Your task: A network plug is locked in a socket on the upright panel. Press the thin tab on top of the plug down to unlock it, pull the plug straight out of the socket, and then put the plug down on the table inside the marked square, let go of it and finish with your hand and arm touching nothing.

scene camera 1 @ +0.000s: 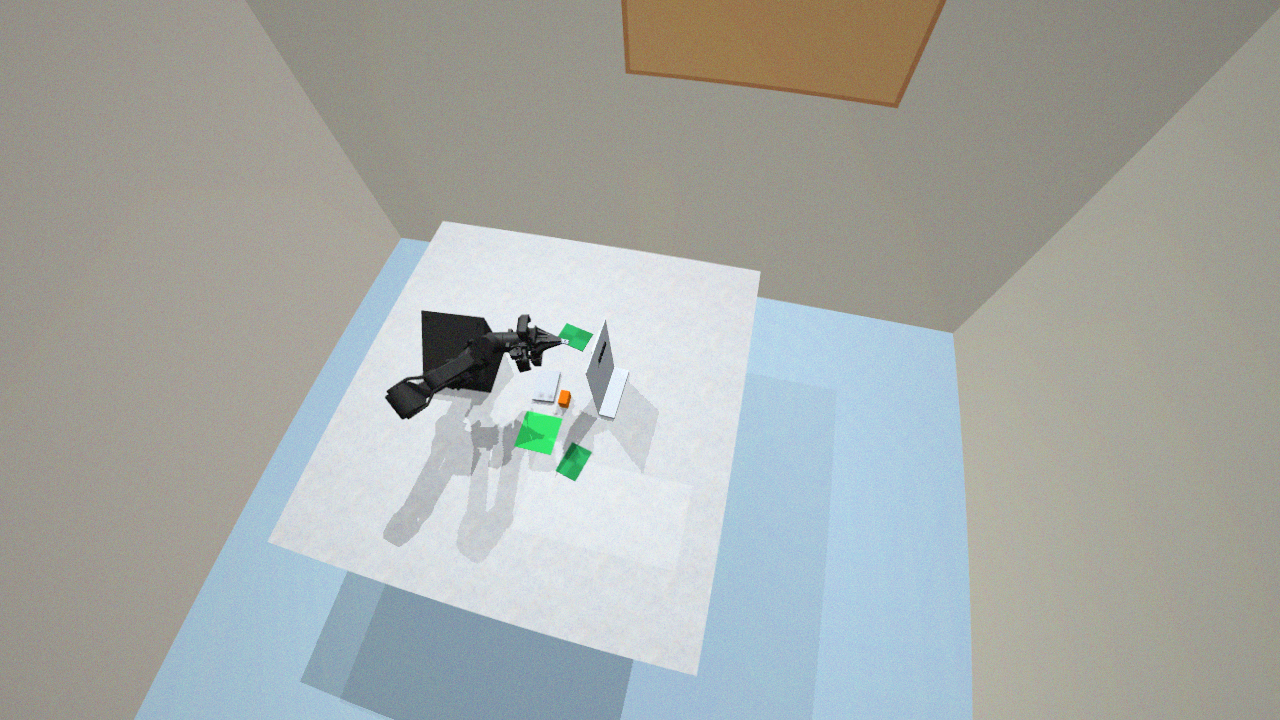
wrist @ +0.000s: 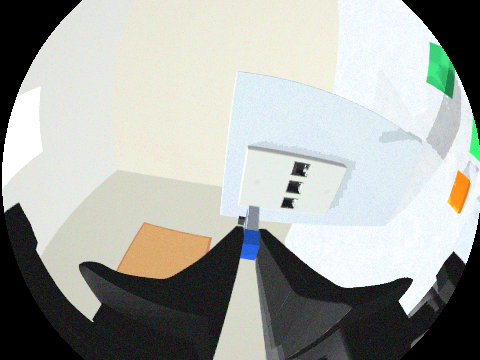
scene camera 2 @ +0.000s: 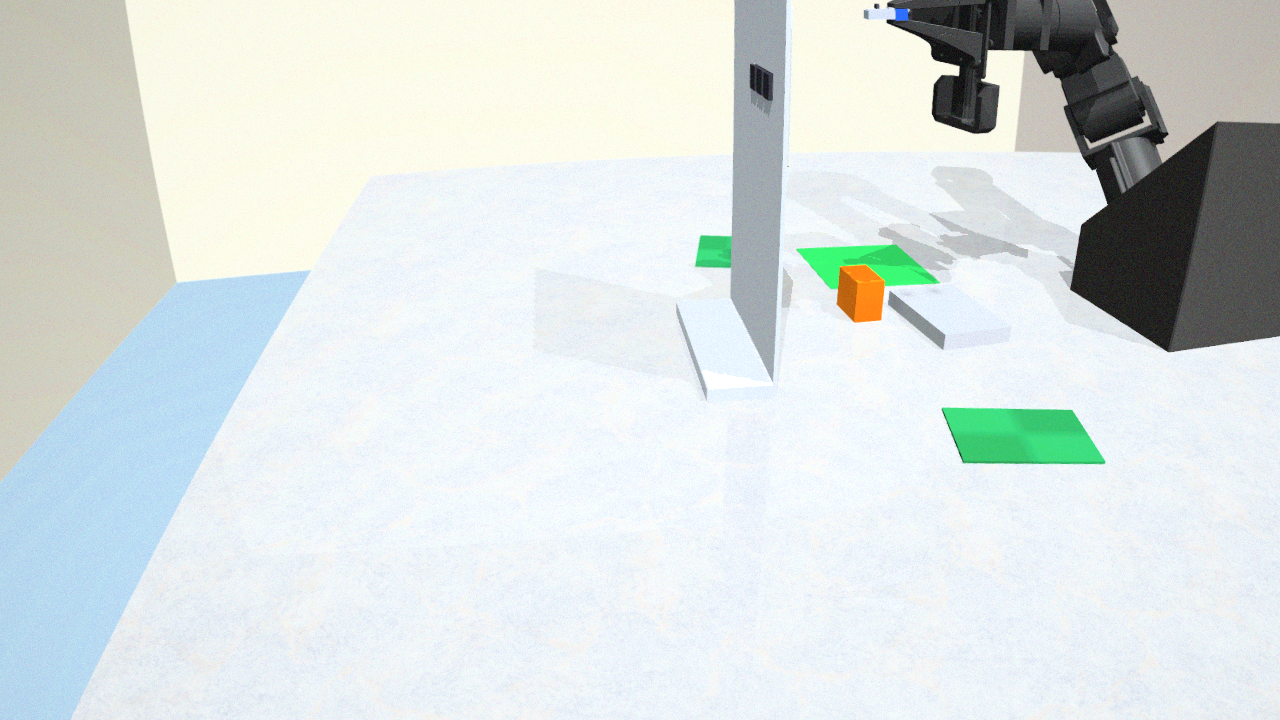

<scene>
In view: the gripper [scene camera 1: 561, 341], a network plug [wrist: 251, 243], an orange block [scene camera 2: 860, 294] and a grey panel [scene camera 2: 734, 342].
The gripper is seen too in the wrist view [wrist: 249, 234]. The grey panel shows as well in scene camera 1 [scene camera 1: 606, 382] and in the wrist view [wrist: 303, 155].
</scene>
